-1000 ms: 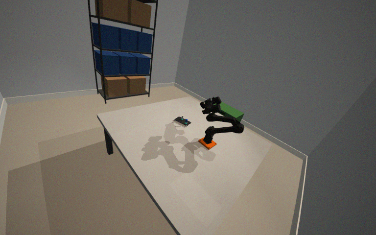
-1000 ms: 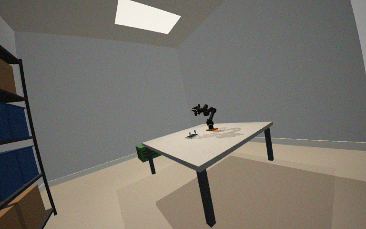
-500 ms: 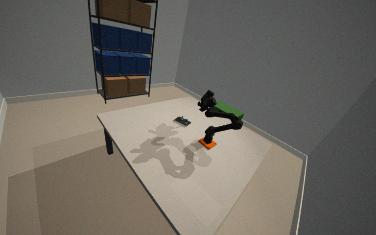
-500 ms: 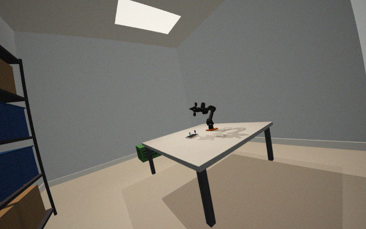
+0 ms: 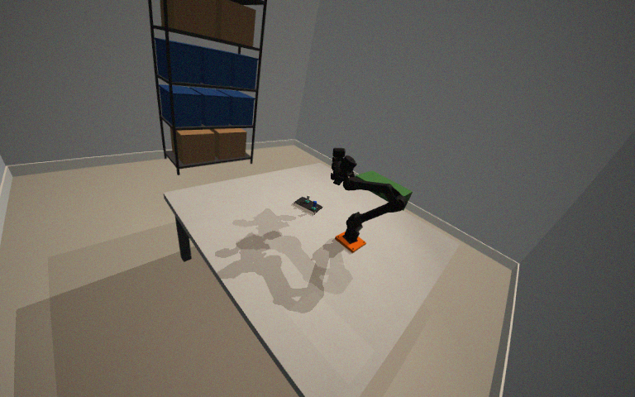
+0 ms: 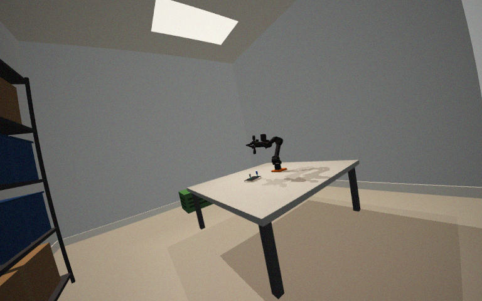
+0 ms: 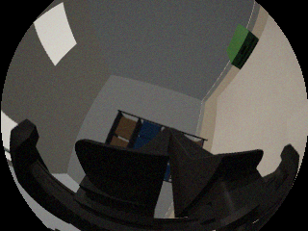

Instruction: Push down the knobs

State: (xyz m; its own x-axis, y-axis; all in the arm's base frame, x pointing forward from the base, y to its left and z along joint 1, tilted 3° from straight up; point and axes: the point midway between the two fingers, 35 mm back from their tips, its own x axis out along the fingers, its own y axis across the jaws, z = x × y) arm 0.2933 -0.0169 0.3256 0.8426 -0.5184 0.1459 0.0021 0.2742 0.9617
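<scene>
Right now my gripper tip is 290 mm above the blue knob, 90 mm to the right of it and 10 mm past it. Also, from my gripper tip: white knob: 300 mm below, 80 mm to the left, 60 mm ahead.
</scene>
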